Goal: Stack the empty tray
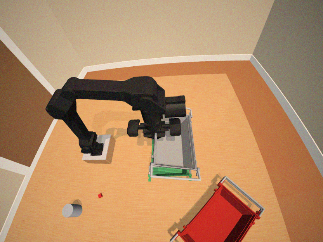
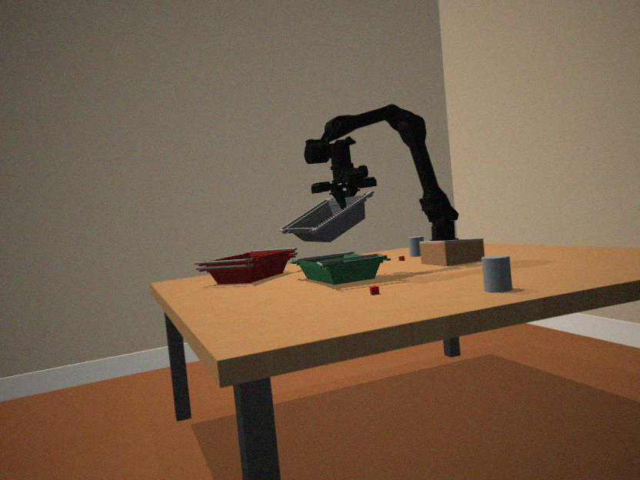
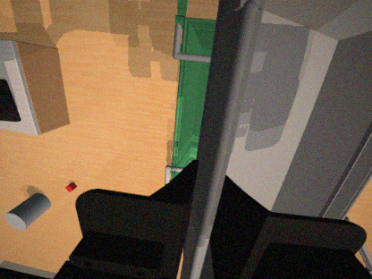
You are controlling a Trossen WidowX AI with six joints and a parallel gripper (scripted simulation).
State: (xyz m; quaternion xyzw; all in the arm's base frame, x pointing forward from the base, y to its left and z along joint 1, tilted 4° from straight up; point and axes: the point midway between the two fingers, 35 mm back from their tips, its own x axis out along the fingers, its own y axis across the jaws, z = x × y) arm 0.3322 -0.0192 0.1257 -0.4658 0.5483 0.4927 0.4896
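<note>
My gripper tip is 70 mm short of the grey tray. Round my gripper tip: red block: 300 mm behind, 190 mm to the right, 180 mm below.
</note>
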